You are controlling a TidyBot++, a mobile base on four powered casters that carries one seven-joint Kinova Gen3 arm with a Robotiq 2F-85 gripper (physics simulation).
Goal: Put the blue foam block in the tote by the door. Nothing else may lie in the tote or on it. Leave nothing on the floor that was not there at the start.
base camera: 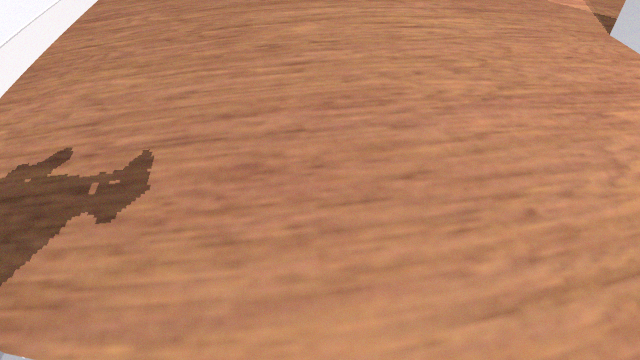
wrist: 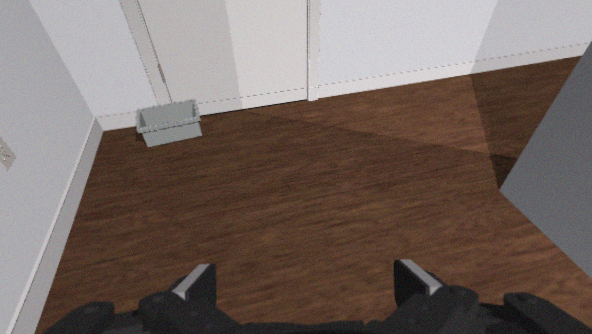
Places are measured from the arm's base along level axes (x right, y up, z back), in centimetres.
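Pixels of known places: gripper, fingertip midpoint: (wrist: 305,281).
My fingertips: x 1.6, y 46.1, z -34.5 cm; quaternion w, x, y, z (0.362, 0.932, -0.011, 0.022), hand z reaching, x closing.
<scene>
For each thing: its middle in the pictures, then the offset to it from my fingertips. "spot": a spot on its surface instead.
- grey-green tote at the middle of its body: (wrist: 171,123) dx -59.6, dy -79.7, dz -135.9 cm
- wall plate at a spot on its surface: (wrist: 6,154) spot: dx -86.6, dy -48.2, dz -74.7 cm
A grey-green tote (wrist: 172,136) stands on the floor against the far wall, beside the door (wrist: 270,60), near the left corner in the wrist view. The part of its inside that shows is plain grey; its bottom is partly hidden by the front wall. My gripper (wrist: 305,281) is open, with bare floor showing between its fingers, well short of the tote. The blue foam block does not show in either view.
A large grey panel (wrist: 560,165) (base camera: 629,30) stands at the right. A white wall with a baseboard (wrist: 62,225) runs along the left, with a wall plate (wrist: 6,154) on it. The gripper's shadow (base camera: 60,200) falls on the floor at the left.
</scene>
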